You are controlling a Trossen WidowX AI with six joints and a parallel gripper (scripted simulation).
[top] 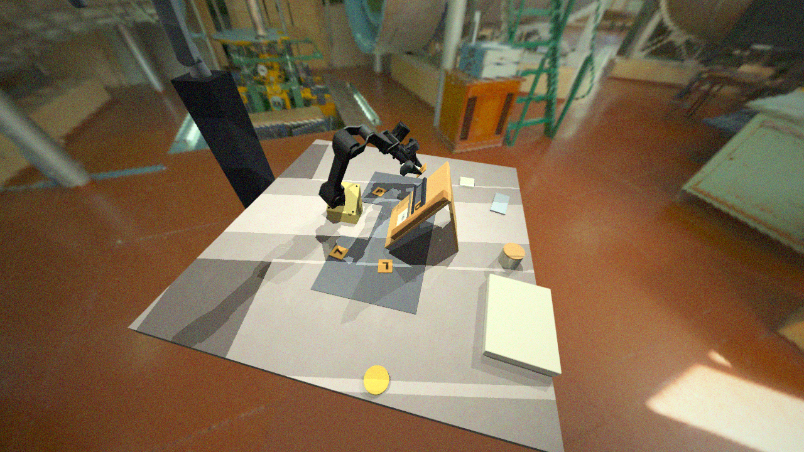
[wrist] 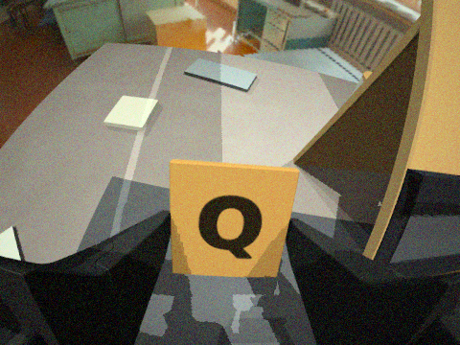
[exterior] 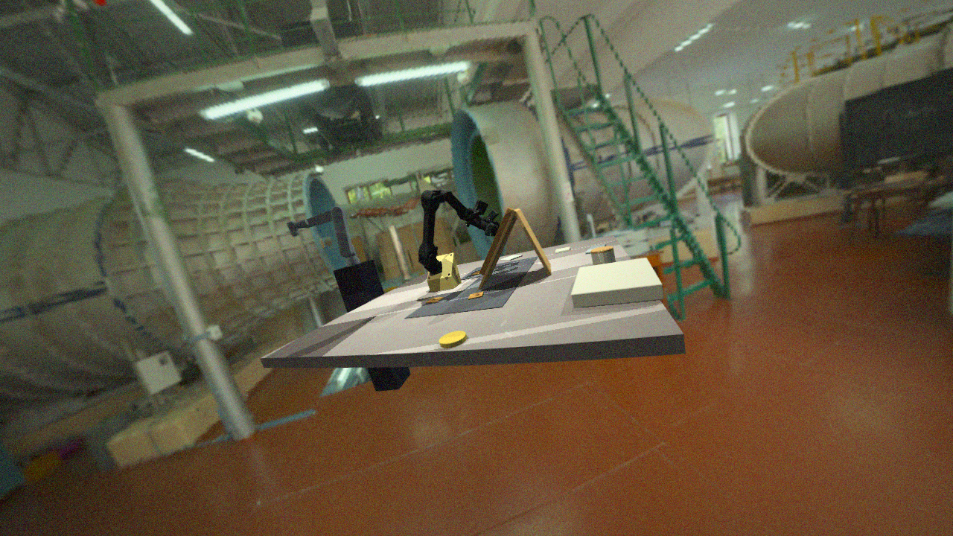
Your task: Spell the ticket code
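My gripper tip is 70 mm past the white ticket, 230 mm to the left of it and 80 mm above it. Round my gripper tip: mat 160 mm behind, 190 mm to the right, 170 mm below; then cream block 350 mm ahead, 600 mm to the right, 150 mm below; then yellow disc 90 mm behind, 800 mm to the right, 160 mm below.
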